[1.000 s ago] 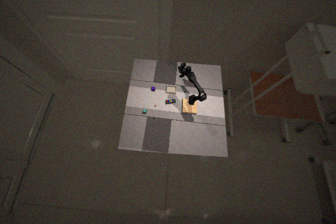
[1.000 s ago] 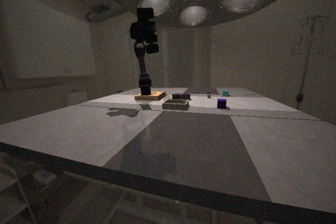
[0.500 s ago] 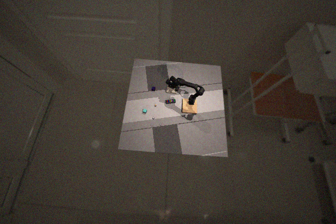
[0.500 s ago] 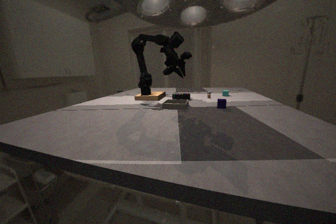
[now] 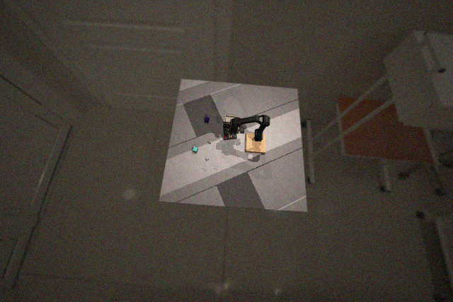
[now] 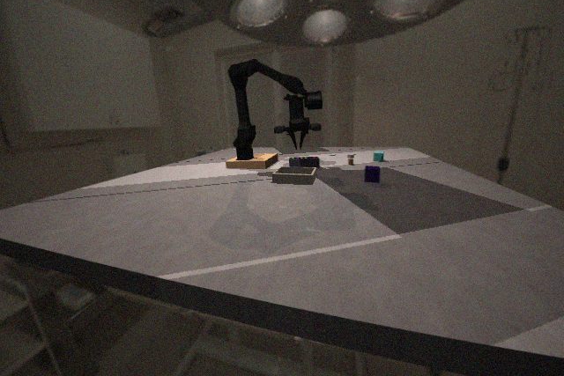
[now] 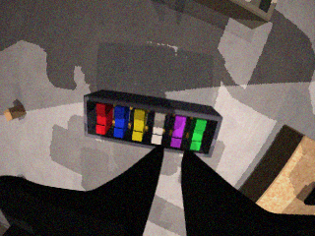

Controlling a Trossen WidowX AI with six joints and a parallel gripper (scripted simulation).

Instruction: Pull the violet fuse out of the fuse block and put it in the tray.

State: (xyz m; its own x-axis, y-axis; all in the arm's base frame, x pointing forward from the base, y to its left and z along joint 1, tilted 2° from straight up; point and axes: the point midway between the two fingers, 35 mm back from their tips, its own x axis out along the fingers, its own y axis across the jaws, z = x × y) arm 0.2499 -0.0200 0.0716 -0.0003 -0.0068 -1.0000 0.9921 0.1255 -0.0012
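My gripper tip is now 50 mm above the violet fuse. From my gripper tip the other things lie so: brown piece: 220 mm ahead, 60 mm to the left, 60 mm below; then tray: 10 mm ahead, 170 mm to the right, 70 mm below; then purple cube: 250 mm ahead, 180 mm to the right, 60 mm below.
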